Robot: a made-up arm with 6 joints.
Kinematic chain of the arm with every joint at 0, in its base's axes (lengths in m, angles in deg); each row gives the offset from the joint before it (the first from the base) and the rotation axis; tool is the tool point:
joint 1: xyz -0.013 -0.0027 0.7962 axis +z
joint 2: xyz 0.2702 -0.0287 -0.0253 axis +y
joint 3: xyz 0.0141 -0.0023 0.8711 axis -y
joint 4: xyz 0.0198 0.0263 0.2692 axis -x
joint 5: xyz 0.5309 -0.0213 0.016 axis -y
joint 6: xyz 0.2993 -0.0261 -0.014 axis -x
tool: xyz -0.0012 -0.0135 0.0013
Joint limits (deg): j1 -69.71..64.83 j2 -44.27..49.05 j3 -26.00..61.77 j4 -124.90..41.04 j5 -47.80..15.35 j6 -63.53..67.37
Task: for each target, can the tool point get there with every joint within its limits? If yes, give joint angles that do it. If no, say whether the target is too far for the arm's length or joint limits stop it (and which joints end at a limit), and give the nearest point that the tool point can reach.
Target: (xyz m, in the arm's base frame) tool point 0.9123 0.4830 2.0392
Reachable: yes | joints 26.64 1.34 18.97 -43.16 -19.66 -15.84
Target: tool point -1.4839 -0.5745 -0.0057
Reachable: no: joint limits stop it (at a limit: joint 1, joint 2, joint 3, joint 5, joint 6) | nearest point 0.2551 -1.2194 0.6527 | short by 1.968 m
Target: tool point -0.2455 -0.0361 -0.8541
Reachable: no: joint limits stop it (at a limit: joint 1, joint 2, joint 3, joint 5) | nearest point 0.3621 -1.1122 0.6313 | short by 1.932 m
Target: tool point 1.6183 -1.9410 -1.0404
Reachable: no: too far | nearest point 0.9600 -1.1588 0.6123 | short by 1.943 m
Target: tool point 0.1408 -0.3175 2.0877
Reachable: yes | joints -48.80 -31.99 9.14 8.94 -42.97 33.59
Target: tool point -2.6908 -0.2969 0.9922
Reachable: no: too far | nearest point -0.9002 -0.1002 2.0109 | short by 2.070 m
